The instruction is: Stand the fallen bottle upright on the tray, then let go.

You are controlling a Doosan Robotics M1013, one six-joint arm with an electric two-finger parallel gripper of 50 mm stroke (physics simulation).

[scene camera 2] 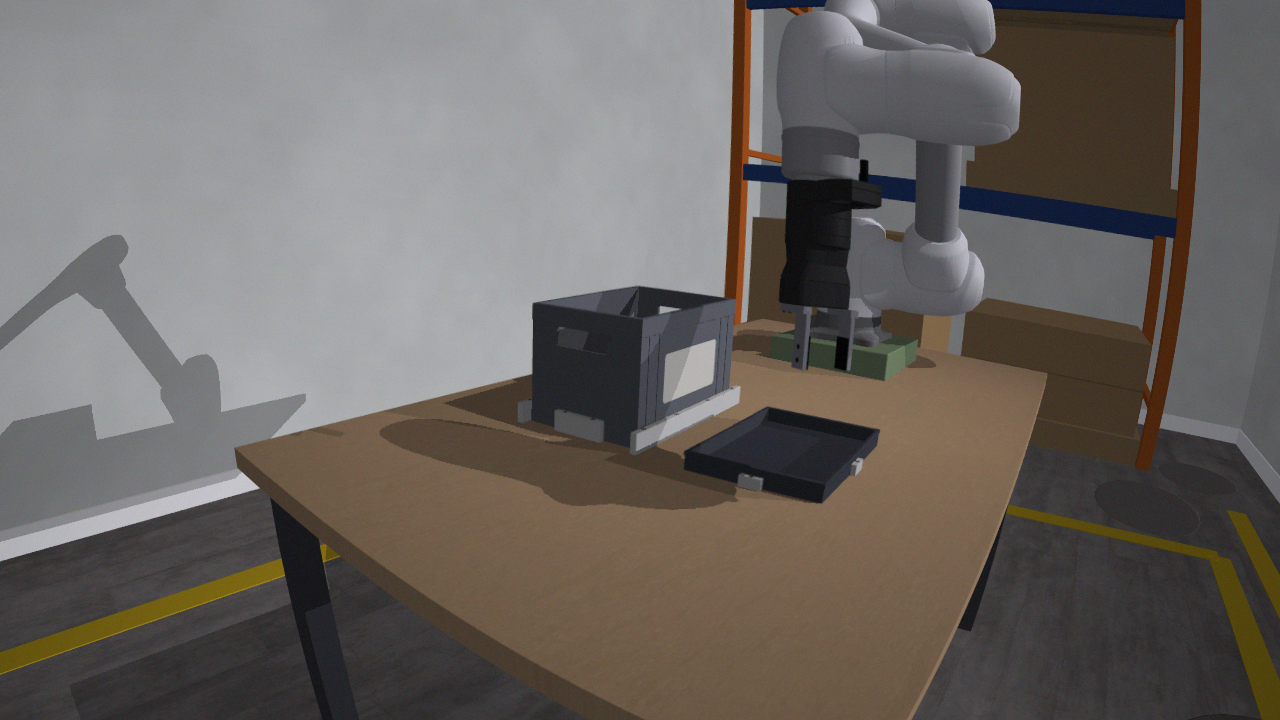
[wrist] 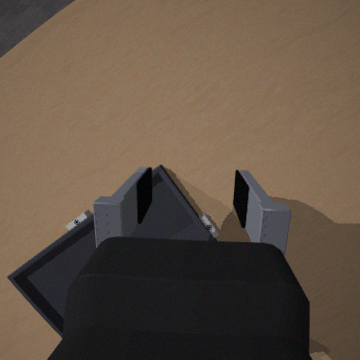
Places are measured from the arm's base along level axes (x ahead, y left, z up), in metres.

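Where they show: gripper, fingertip midpoint: [scene camera 2: 821, 369] [wrist: 192, 185].
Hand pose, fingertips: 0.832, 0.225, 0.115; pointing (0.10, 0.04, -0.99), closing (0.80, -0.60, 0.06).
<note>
Each offset is from my fingertips to the centre of the thing, as dx, dy, dz. Level surfaces: height alone.
The dark, shallow tray @(-0.153, -0.082, -0.153) [scene camera 2: 787, 486] [wrist: 172, 215] lies on the table, with small light-grey clips on its outer sides. No bottle shows in the scene view or in the wrist view. My gripper [scene camera 2: 821, 365] [wrist: 192, 185] points down and is open, with nothing between its fingers. It hangs above the table, beyond the tray in the scene view. In the wrist view, the left finger overlaps the tray and the right finger is past its edge. The black gripper body hides part of the tray in the wrist view.
A tall dark-grey crate @(-0.184, -0.358, -0.078) [scene camera 2: 586, 367] stands left of the tray on the wooden table @(dz -0.166) [scene camera 2: 626, 573], with light-grey brackets at its base. A green block [scene camera 2: 866, 360] lies at the robot's base. A shelf rack [scene camera 2: 1171, 313] with brown boxes stands behind.
</note>
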